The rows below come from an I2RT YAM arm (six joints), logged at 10 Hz.
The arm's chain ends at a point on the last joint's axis. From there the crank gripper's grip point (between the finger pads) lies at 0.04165 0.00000 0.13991 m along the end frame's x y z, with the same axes.
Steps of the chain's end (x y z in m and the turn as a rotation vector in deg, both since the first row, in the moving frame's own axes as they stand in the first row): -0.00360 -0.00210 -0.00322 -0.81 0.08 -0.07; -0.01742 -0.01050 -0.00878 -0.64 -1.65 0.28; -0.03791 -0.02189 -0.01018 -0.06 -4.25 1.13; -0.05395 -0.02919 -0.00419 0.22 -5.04 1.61; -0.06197 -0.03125 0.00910 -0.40 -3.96 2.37; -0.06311 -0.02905 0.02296 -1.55 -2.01 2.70; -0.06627 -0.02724 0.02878 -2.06 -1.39 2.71; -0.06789 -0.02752 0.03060 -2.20 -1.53 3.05
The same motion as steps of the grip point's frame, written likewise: -0.00340 -0.00017 -0.00329 -0.81 0.08 -0.07; -0.02147 -0.00874 -0.00765 -0.64 -1.65 0.28; -0.04840 -0.02102 -0.00748 -0.06 -4.25 1.13; -0.06641 -0.02874 -0.00107 0.22 -5.04 1.61; -0.07178 -0.02874 0.01163 -0.40 -3.96 2.37; -0.06818 -0.02340 0.02426 -1.55 -2.01 2.70; -0.06984 -0.02031 0.02962 -2.06 -1.39 2.71; -0.07184 -0.02002 0.03152 -2.20 -1.53 3.05
